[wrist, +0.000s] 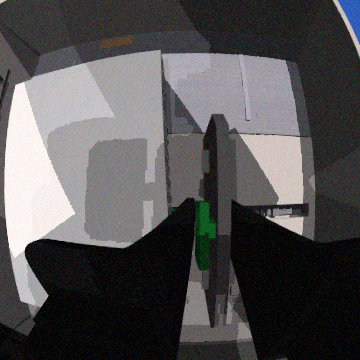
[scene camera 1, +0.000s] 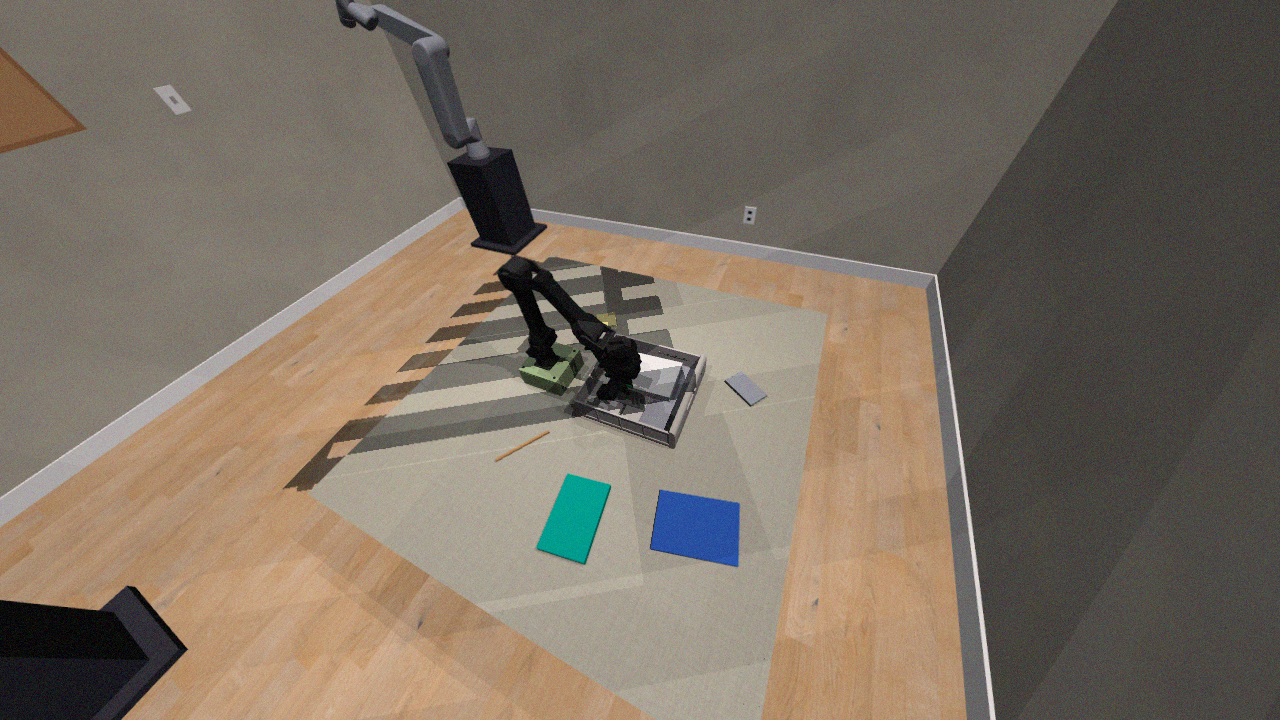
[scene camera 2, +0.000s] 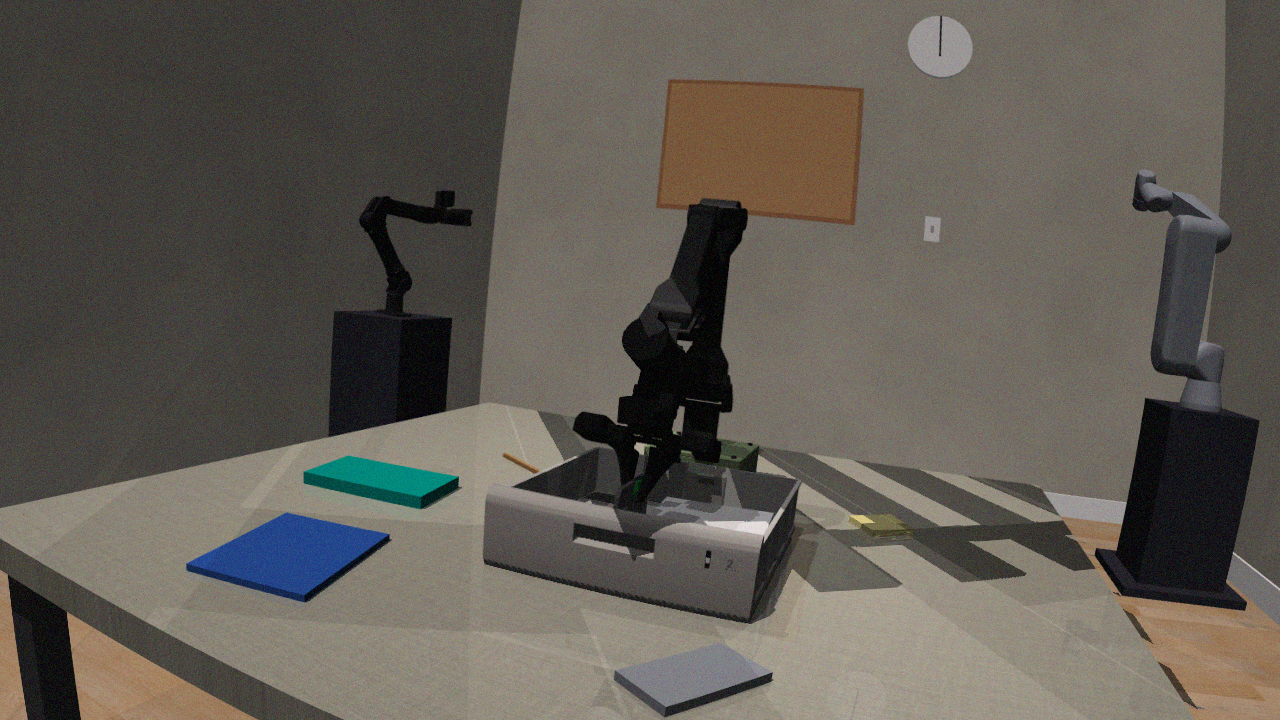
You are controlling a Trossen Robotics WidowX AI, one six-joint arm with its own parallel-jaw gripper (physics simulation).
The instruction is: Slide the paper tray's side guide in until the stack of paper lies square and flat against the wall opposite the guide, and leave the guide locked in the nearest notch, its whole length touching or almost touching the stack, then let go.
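Seen in the pictures: gripper, fingertip midpoint: (wrist: 207, 204) (scene camera 1: 630, 392) (scene camera 2: 632, 501); arm's base at its link origin: (scene camera 1: 547, 361).
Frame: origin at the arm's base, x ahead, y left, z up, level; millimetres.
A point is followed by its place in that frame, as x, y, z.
Observation:
The grey paper tray (scene camera 1: 687, 410) @(498, 16, -40) (scene camera 2: 537, 535) @(501, -36, -26) stands on the table. The white paper stack (scene camera 1: 662, 377) @(380, 103, -35) (scene camera 2: 747, 520) @(266, 146, -34) (wrist: 120, 95) @(390, 65, -34) lies flat in it, on the left in the wrist view, near the left wall. The dark side guide (wrist: 223, 175) @(328, 0, 2) stands upright to the right of the stack, with a visible gap between them. Its green latch (wrist: 201, 220) @(309, 9, 5) is on the side towards the stack. My gripper (scene camera 1: 612, 391) @(313, 4, -23) (scene camera 2: 638, 503) @(313, 4, -23) (wrist: 207, 204) @(313, 4, -23) is down inside the tray, shut on the guide and its green latch. The fingers hide the lower part of the stack's edge; the notch engagement does not show.
A teal slab (scene camera 1: 574, 519) @(336, -393, -59) (scene camera 2: 380, 480) @(358, -363, -59), a blue slab (scene camera 1: 696, 528) @(630, -286, -70) (scene camera 2: 288, 555) @(648, -268, -69), a grey slab (scene camera 1: 745, 388) @(639, 183, -67) (scene camera 2: 693, 677) @(650, 189, -67), a wooden stick (scene camera 1: 522, 445) @(70, -270, -71) and a yellow pad (scene camera 2: 880, 524) @(65, 316, -67) lie around the tray. The tray walls stand close around my gripper.

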